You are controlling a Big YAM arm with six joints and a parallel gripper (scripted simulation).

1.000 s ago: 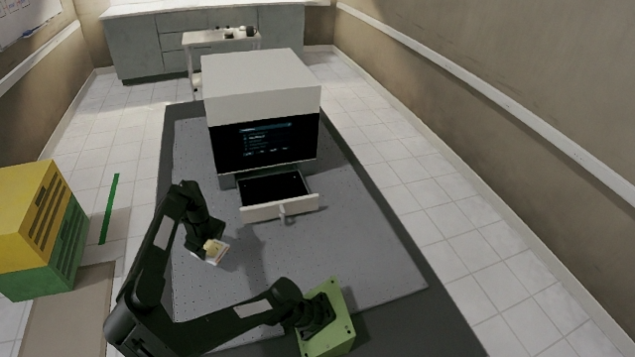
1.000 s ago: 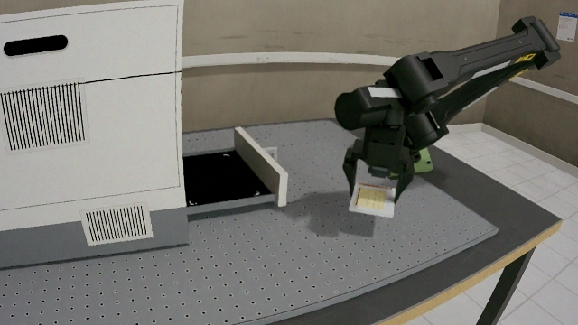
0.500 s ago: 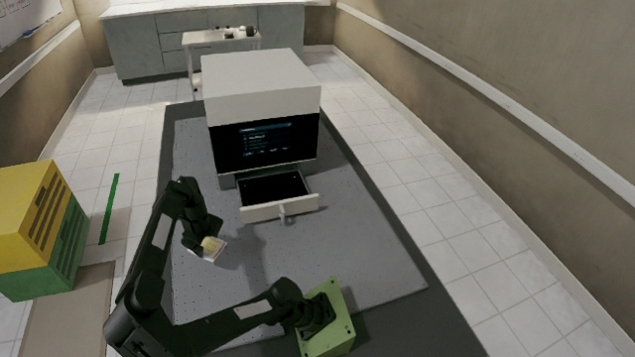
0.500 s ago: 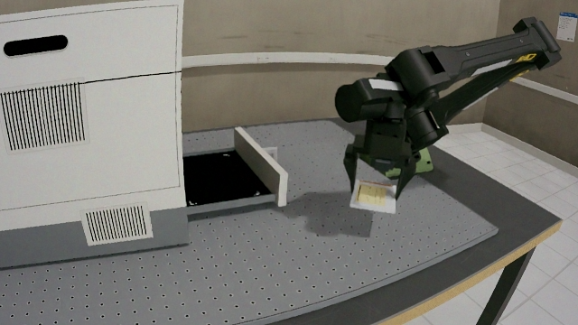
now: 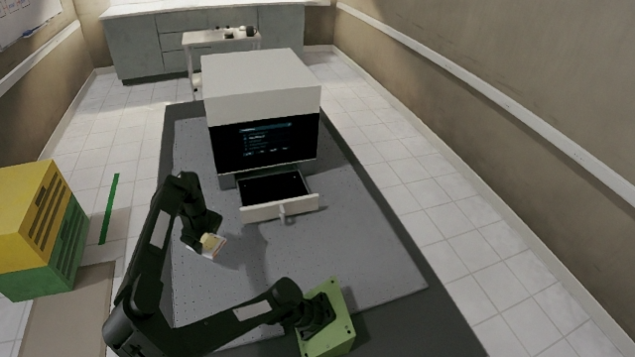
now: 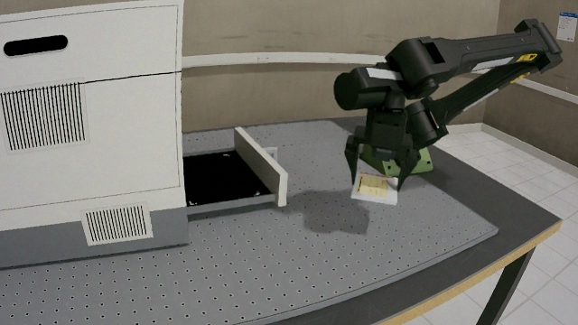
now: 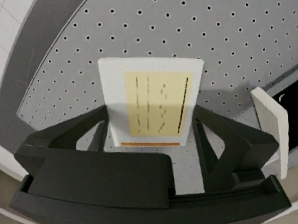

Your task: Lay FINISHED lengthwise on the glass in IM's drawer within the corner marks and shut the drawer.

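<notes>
Right now my hand is 27 cm to the left of the imager drawer, 23 cm short of it and 5 cm above it. From my hand the other things lie so: cassette 1 cm to the right, 1 cm below.
</notes>
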